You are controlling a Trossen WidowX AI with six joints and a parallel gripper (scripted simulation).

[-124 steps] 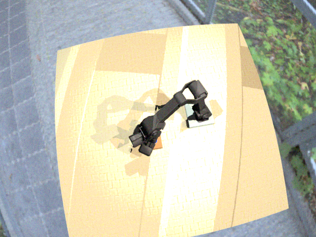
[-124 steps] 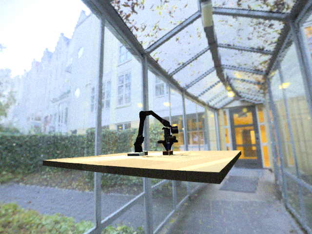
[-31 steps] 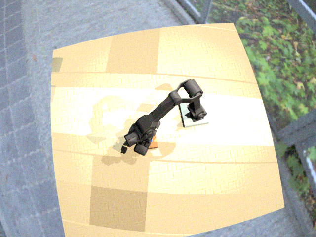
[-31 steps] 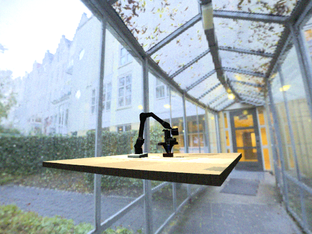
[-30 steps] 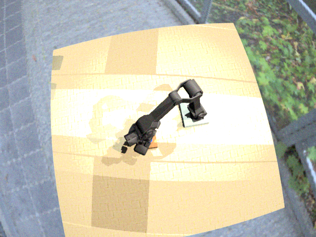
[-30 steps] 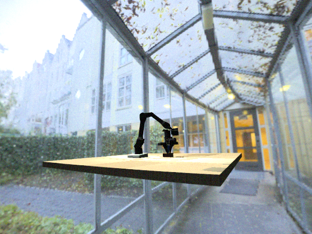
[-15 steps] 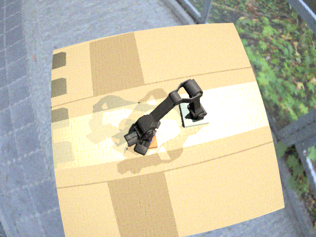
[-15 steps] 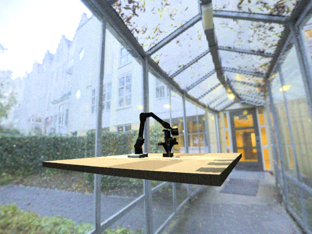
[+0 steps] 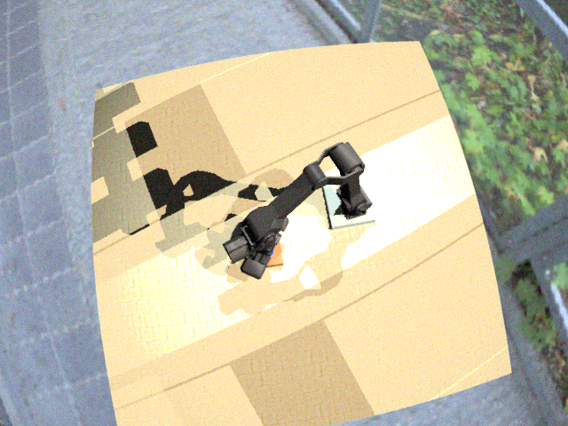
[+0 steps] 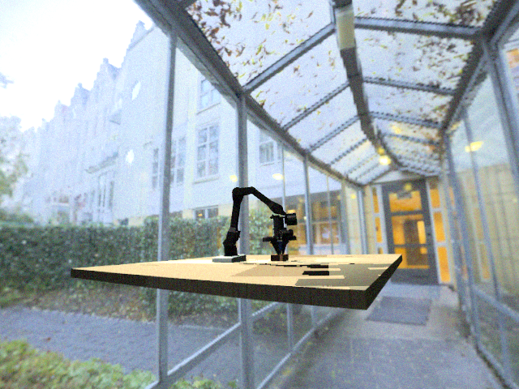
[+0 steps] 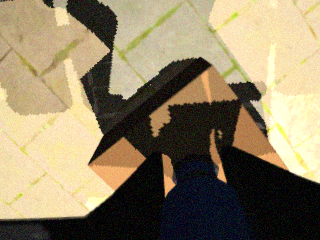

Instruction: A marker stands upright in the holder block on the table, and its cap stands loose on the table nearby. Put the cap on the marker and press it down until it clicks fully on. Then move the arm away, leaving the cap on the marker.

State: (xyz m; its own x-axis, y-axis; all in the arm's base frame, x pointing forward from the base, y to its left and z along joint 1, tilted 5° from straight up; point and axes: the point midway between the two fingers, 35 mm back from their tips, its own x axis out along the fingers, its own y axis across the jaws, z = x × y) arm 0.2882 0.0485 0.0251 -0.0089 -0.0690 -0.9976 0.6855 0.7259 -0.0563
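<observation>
Right now my gripper tip is 50 mm below the blue cap, 10 mm to the right of it and 10 mm past it. The rest, counted from my gripper tip: holder block: 20 mm below, 10 mm to the left, 10 mm behind.
</observation>
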